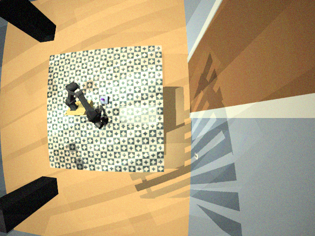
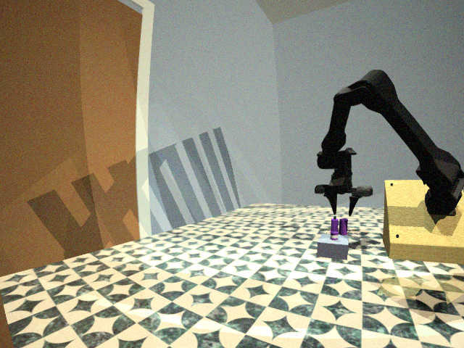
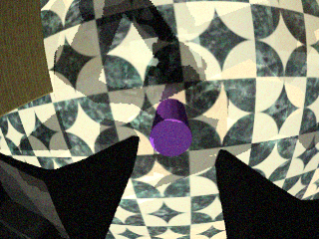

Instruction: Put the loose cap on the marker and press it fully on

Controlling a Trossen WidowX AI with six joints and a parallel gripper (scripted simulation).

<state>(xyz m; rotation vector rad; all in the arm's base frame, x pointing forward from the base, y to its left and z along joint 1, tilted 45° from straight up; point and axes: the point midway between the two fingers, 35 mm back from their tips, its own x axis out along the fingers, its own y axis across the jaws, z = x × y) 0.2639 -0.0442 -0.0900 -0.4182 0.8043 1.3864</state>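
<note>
The purple cap lies 40 mm below my gripper tip. From my gripper tip the other things lie so: grey holder block: 10 mm ahead, 180 mm to the left, 40 mm below.
</note>
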